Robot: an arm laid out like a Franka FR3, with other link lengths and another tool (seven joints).
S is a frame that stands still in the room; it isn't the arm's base.
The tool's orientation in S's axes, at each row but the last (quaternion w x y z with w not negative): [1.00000, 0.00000, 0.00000, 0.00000]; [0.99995, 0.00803, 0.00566, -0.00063]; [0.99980, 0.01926, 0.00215, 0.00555]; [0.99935, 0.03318, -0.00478, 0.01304]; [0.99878, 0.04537, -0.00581, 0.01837]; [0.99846, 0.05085, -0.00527, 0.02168]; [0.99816, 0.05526, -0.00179, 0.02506]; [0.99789, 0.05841, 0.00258, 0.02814]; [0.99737, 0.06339, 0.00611, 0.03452]
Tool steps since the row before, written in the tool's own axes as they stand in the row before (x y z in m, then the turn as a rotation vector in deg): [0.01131, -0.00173, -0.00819, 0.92, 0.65, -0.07]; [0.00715, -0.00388, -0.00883, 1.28, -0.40, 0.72]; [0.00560, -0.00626, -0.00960, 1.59, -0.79, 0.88]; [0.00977, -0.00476, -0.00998, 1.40, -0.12, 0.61]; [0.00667, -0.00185, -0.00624, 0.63, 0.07, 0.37]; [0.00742, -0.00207, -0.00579, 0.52, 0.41, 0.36]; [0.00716, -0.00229, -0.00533, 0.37, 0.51, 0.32]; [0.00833, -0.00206, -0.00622, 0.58, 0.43, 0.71]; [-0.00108, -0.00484, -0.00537, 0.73, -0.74, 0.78]
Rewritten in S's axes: [0.01131, -0.00173, -0.00819, 0.92, 0.65, -0.07]; [0.00704, -0.00375, -0.00897, 1.29, -0.41, 0.70]; [0.00563, -0.00582, -0.00986, 1.60, -0.81, 0.84]; [0.00998, -0.00383, -0.01017, 1.40, -0.12, 0.62]; [0.00680, -0.00103, -0.00629, 0.62, 0.06, 0.38]; [0.00755, -0.00115, -0.00588, 0.50, 0.39, 0.41]; [0.00727, -0.00133, -0.00550, 0.34, 0.49, 0.38]; [0.00838, -0.00085, -0.00643, 0.56, 0.38, 0.75]; [-0.00084, -0.00419, -0.00593, 0.79, -0.78, 0.67]
